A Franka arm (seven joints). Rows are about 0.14 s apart.
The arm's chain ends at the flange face. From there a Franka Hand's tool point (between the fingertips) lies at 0.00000 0.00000 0.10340 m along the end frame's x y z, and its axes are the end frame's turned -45 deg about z.
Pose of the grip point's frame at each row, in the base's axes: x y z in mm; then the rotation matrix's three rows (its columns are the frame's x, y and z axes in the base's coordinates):
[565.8 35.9 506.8], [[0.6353 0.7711 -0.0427], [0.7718 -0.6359 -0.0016], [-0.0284 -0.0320 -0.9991]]
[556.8 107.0 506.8], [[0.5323 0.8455 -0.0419], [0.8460 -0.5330 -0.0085], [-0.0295 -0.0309 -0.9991]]
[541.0 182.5 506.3], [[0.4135 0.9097 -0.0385], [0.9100 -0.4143 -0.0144], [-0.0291 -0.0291 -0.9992]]
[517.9 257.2 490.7], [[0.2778 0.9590 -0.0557], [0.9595 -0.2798 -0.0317], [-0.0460 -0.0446 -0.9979]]
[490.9 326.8 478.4], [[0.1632 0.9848 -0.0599], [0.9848 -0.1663 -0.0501], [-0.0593 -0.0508 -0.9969]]
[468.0 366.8 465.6], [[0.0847 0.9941 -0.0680], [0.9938 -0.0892 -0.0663], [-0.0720 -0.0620 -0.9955]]
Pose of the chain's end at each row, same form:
[570.2 36.1 610.1], [[0.9945 0.0960 -0.0427], [0.0961 -0.9954 -0.0016], [-0.0427 -0.0025 -0.9991]]
[561.1 107.9 610.1], [[0.9743 0.2215 -0.0419], [0.2213 -0.9751 -0.0085], [-0.0427 -0.0010 -0.9991]]
[545.0 184.0 609.6], [[0.9356 0.3509 -0.0385], [0.3505 -0.9364 -0.0144], [-0.0412 0.0000 -0.9992]]
[523.7 260.5 593.9], [[0.8745 0.4817 -0.0557], [0.4806 -0.8763 -0.0317], [-0.0641 0.0010 -0.9979]]
[497.1 332.0 581.5], [[0.8118 0.5810 -0.0599], [0.5788 -0.8140 -0.0501], [-0.0779 0.0060 -0.9969]]
[475.0 373.7 568.5], [[0.7628 0.6430 -0.0680], [0.6396 -0.7658 -0.0663], [-0.0948 0.0071 -0.9955]]

